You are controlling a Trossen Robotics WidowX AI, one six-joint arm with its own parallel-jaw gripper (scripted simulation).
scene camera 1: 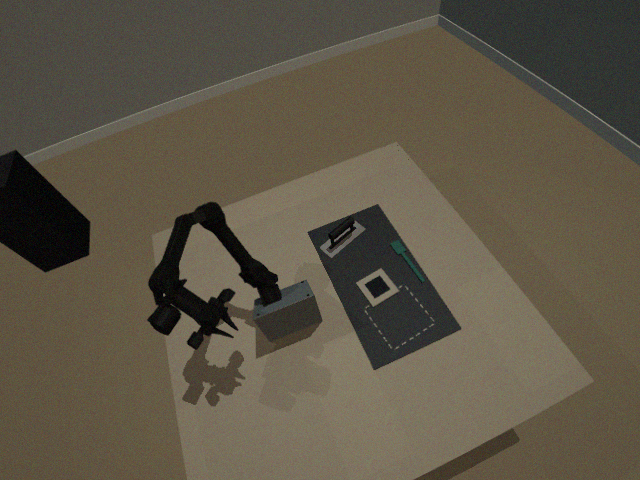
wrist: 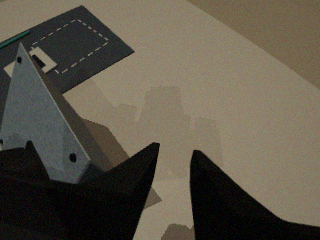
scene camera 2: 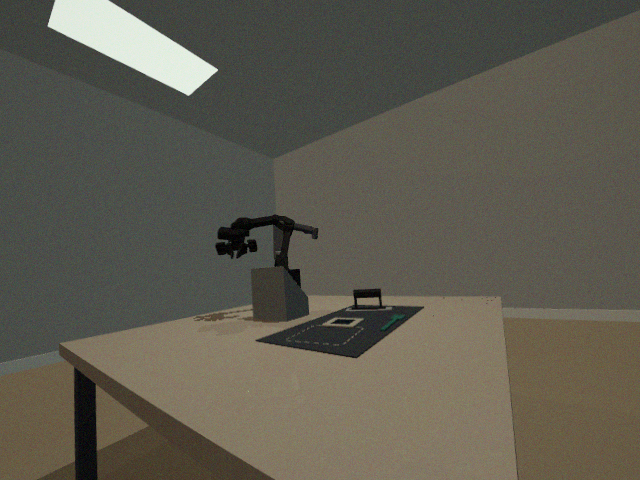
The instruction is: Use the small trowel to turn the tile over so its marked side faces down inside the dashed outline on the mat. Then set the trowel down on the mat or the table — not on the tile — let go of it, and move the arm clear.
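The gripper appears in the scene at point(scene camera 1: 235, 333), and the wrist view has the gripper too, point(wrist: 175, 153). A tile point(scene camera 1: 377, 287) is visible as well.
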